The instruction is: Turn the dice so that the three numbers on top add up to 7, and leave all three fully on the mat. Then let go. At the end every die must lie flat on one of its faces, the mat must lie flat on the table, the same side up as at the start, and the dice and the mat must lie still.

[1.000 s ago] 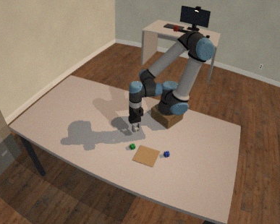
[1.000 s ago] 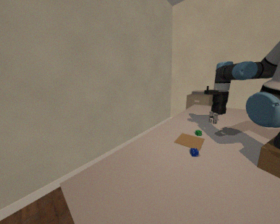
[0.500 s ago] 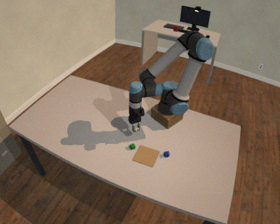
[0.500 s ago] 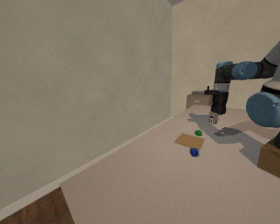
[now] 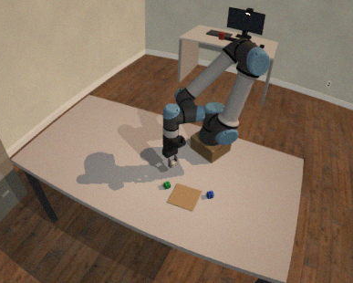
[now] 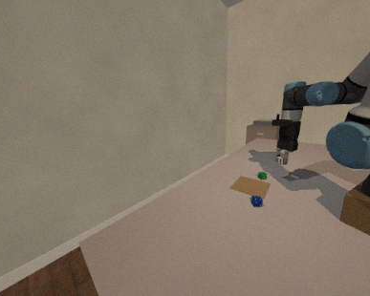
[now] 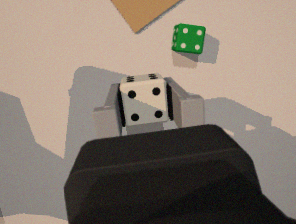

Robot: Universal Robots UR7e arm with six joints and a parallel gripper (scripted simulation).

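The green die is 100 mm below my hand and 70 mm ahead of it. From my hand the other things lie so: white die (right at my hand); then blue die (230 mm to the left, 100 mm below, 60 mm ahead); then tan mat (120 mm below, 100 mm to the left, 100 mm ahead).
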